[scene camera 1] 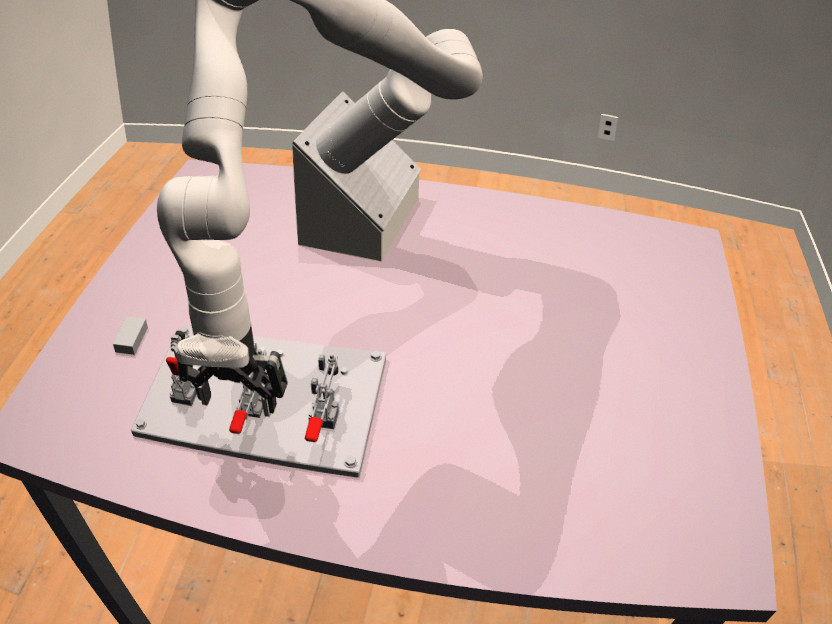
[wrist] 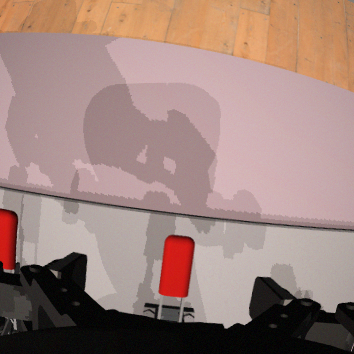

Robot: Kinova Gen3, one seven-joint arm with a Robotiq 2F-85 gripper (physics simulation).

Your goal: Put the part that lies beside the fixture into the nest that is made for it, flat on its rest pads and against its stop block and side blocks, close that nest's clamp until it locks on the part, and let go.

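Seen in the pictures: gripper, between the fingertips: (scene camera 1: 237,406) (wrist: 168,286); arm's base, origin of its link: (scene camera 1: 336,152).
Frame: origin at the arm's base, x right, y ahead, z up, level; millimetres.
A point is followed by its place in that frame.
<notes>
The part (scene camera 1: 133,331) {x 259, y 373, z -154 mm}, a grey rectangular block, lies flat on the table left of the fixture plate (scene camera 1: 356,403) {x -148, y 423, z -159 mm} (wrist: 300,250) {x 88, y 544, z -159 mm}. My gripper (scene camera 1: 236,400) {x -9, y 524, z -97 mm} (wrist: 168,286) {x -9, y 524, z -97 mm} is open and empty, over the plate at the middle clamp. That clamp's red handle (scene camera 1: 237,421) {x -6, y 530, z -123 mm} (wrist: 177,266) {x -5, y 529, z -123 mm} points to the plate's front edge and shows between the fingertips in the wrist view. The right clamp's red handle (scene camera 1: 313,429) {x -116, y 523, z -113 mm} (wrist: 7,240) {x -109, y 521, z -113 mm} also points to the front. The left clamp's red handle (scene camera 1: 172,366) {x 106, y 492, z -82 mm} stands up. The gripper hides most of the left and middle nests in the scene view.
The robot's base block (scene camera 1: 339,208) {x -24, y 66, z -76 mm} stands at the back of the pink table (scene camera 1: 672,403) {x -626, y 314, z -174 mm} (wrist: 280,150) {x 62, y 618, z -174 mm}. Bolt heads, among them one at the front right (scene camera 1: 350,462) {x -168, y 536, z -152 mm}, stand at the plate's corners. The arm's shadow falls across the plate and table.
</notes>
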